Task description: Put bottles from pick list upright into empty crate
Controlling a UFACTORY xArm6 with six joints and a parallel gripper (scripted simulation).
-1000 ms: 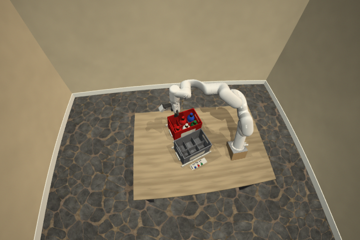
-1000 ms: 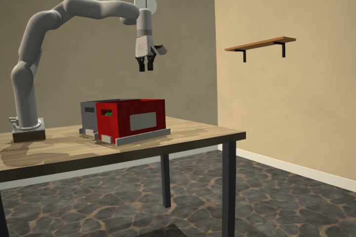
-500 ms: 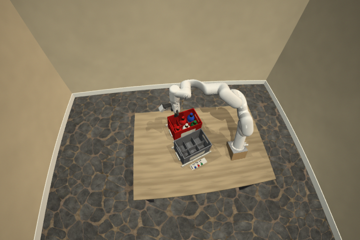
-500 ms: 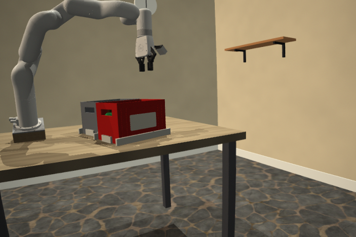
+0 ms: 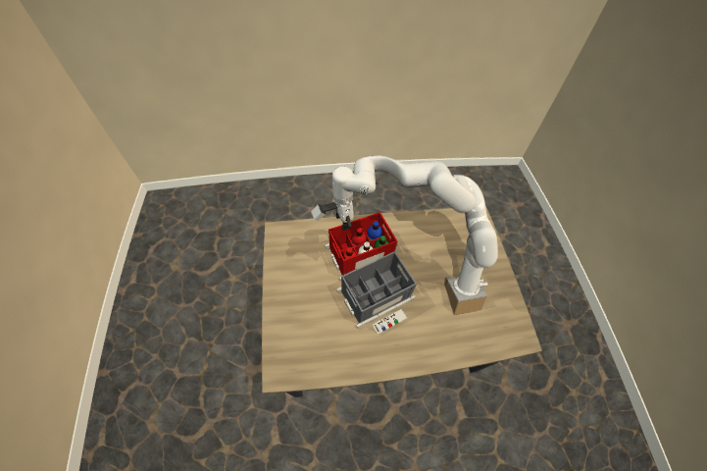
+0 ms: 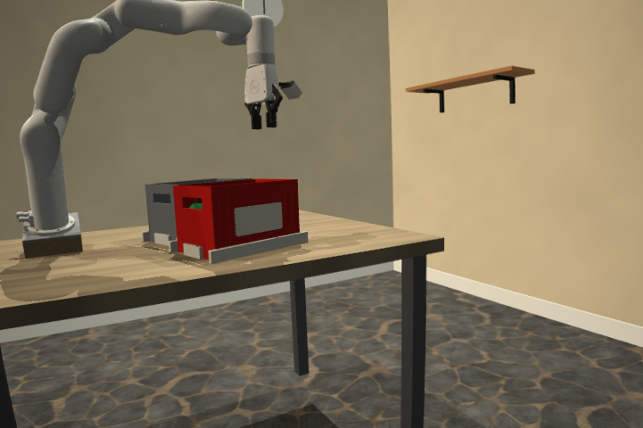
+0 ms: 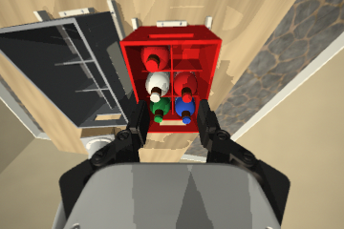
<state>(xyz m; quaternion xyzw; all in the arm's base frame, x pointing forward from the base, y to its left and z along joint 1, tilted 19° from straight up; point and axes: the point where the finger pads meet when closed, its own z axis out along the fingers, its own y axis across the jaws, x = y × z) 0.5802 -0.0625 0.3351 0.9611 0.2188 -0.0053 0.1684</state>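
The blue bottle lies 160 mm behind my hand, 120 mm to the right of it and 250 mm below it. Round my hand: green-label bottle (190 mm behind, 30 mm to the right, 250 mm below); then white-label bottle (110 mm behind, 250 mm below); then red crate (90 mm behind, 40 mm to the right, 250 mm below).
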